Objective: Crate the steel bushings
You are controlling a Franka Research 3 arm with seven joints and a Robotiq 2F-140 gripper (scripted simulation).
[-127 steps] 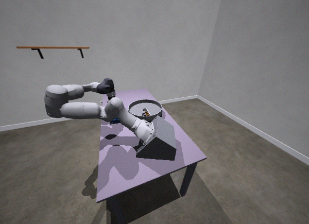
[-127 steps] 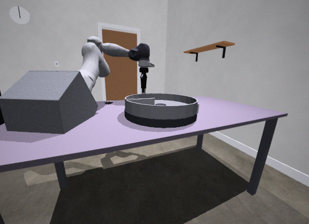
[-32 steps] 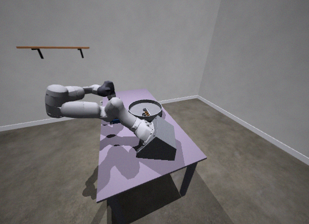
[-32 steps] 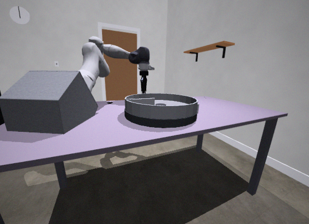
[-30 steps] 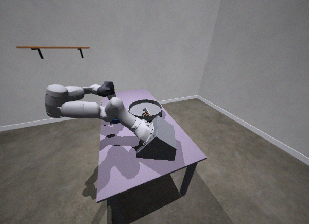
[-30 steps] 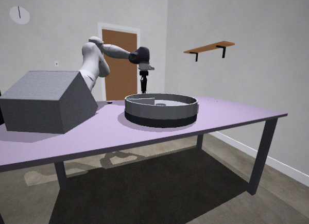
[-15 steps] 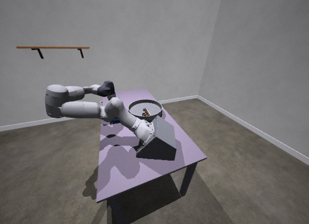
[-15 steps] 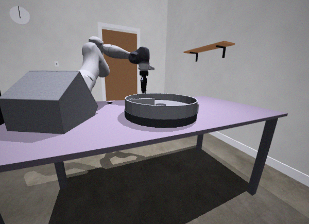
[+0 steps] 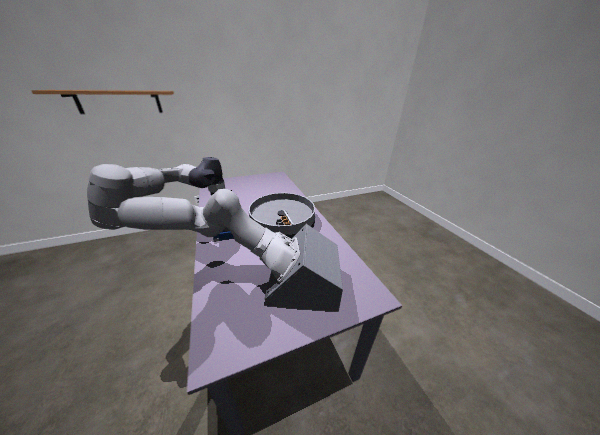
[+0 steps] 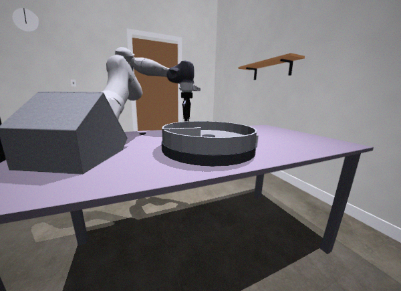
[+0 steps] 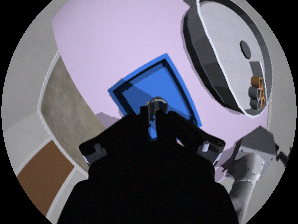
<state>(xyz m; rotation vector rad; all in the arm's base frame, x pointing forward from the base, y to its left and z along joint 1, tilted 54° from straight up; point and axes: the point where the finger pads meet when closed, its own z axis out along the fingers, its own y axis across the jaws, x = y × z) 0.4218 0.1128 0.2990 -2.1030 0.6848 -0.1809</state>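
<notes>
Now: hand 40 mm above the blue crate, 10 mm to the left of it and 10 mm past it. Round my hand: round grey turning table: 360 mm to the right, 40 mm ahead, 10 mm below.
</notes>
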